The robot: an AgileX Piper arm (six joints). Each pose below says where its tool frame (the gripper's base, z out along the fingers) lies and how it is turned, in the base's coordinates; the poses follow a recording.
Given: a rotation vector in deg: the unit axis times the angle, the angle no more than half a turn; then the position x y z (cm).
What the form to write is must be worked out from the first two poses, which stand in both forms.
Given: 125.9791, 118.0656, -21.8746, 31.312, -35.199, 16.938
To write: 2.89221, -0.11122, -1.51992, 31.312, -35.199, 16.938
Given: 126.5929, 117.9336, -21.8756, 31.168, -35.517, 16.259
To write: 2.89736, -0.11586, -1.51423, 31.168, -35.517, 16.259
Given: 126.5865, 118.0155, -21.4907, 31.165, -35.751, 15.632
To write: 2.90047, -0.11261, -1.51440, 31.165, -35.751, 15.632
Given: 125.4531, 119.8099, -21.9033, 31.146, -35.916, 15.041
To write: 2.90192, -0.11817, -1.53903, 31.146, -35.916, 15.041
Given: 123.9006, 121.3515, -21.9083, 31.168, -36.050, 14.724
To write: 2.89987, -0.11472, -1.56396, 31.168, -36.050, 14.724
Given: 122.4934, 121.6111, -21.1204, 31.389, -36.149, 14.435
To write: 2.89363, -0.09641, -1.57559, 31.389, -36.149, 14.435
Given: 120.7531, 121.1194, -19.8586, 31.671, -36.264, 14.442
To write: 2.88116, -0.06535, -1.58239, 31.671, -36.264, 14.442
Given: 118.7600, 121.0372, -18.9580, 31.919, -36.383, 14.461
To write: 2.86805, -0.03811, -1.59503, 31.919, -36.383, 14.461
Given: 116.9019, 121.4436, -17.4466, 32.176, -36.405, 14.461
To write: 2.86568, -0.00984, -1.61027, 32.176, -36.405, 14.461
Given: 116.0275, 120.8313, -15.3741, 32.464, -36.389, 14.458
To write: 2.86742, 0.02186, -1.60834, 32.464, -36.389, 14.458
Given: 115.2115, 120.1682, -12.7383, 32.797, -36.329, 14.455
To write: 2.87388, 0.05847, -1.60503, 32.797, -36.329, 14.455
